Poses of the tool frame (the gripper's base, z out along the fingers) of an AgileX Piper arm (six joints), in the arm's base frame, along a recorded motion.
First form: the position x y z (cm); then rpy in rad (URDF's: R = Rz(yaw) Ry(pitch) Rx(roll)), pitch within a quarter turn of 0, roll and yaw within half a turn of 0.
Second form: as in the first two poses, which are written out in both.
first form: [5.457 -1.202 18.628 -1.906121 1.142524 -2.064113]
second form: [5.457 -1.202 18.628 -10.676 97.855 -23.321]
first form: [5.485 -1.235 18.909 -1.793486 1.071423 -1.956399]
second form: [5.485 -1.235 18.909 -10.850 96.071 -28.014]
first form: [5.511 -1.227 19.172 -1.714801 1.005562 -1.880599]
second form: [5.511 -1.227 19.172 -10.769 94.408 -32.117]
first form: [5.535 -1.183 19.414 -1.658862 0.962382 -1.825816]
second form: [5.535 -1.183 19.414 -10.468 92.881 -34.755]
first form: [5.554 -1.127 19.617 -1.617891 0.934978 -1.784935]
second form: [5.554 -1.127 19.617 -10.098 91.602 -36.399]
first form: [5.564 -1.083 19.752 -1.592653 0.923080 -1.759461]
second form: [5.564 -1.083 19.752 -9.811 90.756 -37.105]
